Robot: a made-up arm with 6 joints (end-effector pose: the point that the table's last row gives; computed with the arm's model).
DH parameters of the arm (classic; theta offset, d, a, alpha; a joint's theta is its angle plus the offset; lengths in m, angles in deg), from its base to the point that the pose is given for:
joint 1: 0 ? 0 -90
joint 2: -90 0 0.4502 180
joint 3: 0 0 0 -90
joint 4: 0 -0.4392 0 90
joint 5: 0 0.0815 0 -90
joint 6: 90 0 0 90
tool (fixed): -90 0 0 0
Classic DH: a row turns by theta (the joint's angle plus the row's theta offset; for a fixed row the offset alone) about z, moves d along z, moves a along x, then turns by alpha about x.
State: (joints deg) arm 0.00 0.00 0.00 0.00 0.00 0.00
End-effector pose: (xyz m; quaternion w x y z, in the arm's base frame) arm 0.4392 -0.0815 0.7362 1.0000 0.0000 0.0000 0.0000
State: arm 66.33 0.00 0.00 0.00 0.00 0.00
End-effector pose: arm 0.2510 0.3695 0.7362 0.8371 0.0000 0.0000 0.5471
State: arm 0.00 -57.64 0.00 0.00 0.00 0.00
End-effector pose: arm -0.1452 -0.0815 0.8980 0.8761 0.0000 -0.4821 0.0000
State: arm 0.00 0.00 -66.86 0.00 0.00 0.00
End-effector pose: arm 0.1726 -0.0815 0.3323 0.8346 0.0000 0.5509 0.0000
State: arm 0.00 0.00 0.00 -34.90 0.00 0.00
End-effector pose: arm 0.4392 -0.0668 0.6896 0.9540 0.2999 0.0000 0.0000
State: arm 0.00 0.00 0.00 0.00 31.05 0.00
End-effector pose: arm 0.4392 -0.0815 0.7362 0.9635 0.0000 -0.2677 0.0000
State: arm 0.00 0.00 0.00 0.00 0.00 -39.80
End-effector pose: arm 0.4392 -0.0815 0.7362 0.9403 0.3404 0.0000 0.0000
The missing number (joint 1, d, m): 0.286
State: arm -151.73 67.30 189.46 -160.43 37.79 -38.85
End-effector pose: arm -0.1439 -0.1646 0.8461 0.6067 0.2309 -0.6621 0.3744
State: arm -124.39 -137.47 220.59 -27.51 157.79 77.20
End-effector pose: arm -0.1350 -0.0692 -0.0983 0.5997 0.5713 0.1949 0.5253
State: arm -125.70 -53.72 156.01 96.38 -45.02 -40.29
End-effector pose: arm 0.4183 0.5665 0.2643 0.3254 0.5257 0.7813 0.0854
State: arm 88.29 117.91 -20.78 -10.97 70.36 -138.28
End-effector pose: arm 0.0817 0.0553 -0.2030 0.6133 0.4677 0.6109 -0.1786
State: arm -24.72 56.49 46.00 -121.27 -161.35 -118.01
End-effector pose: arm 0.7394 -0.2938 0.3861 0.1628 -0.3482 -0.9218 -0.0511
